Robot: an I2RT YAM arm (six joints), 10 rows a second.
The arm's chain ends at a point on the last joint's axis. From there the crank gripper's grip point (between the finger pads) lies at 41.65 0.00 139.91 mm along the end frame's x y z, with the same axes.
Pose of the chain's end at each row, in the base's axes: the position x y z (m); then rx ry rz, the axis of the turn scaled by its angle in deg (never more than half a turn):
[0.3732 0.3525 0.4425 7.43 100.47 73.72]
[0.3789 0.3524 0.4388 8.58 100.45 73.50]
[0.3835 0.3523 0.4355 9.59 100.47 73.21]
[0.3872 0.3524 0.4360 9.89 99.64 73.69]
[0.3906 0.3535 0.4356 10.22 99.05 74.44]
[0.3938 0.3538 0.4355 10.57 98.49 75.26]
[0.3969 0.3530 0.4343 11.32 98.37 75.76]
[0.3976 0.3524 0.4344 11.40 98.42 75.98]
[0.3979 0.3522 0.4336 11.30 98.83 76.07]
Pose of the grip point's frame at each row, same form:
[0.4498 0.4735 0.4140 7.43 100.47 73.72]
[0.4569 0.4725 0.4104 8.58 100.45 73.50]
[0.4628 0.4715 0.4069 9.59 100.47 73.21]
[0.4671 0.4717 0.4095 9.89 99.64 73.69]
[0.4704 0.4732 0.4110 10.22 99.05 74.44]
[0.4734 0.4740 0.4127 10.57 98.49 75.26]
[0.4766 0.4733 0.4123 11.32 98.37 75.76]
[0.4771 0.4729 0.4126 11.40 98.42 75.98]
[0.4767 0.4730 0.4111 11.30 98.83 76.07]

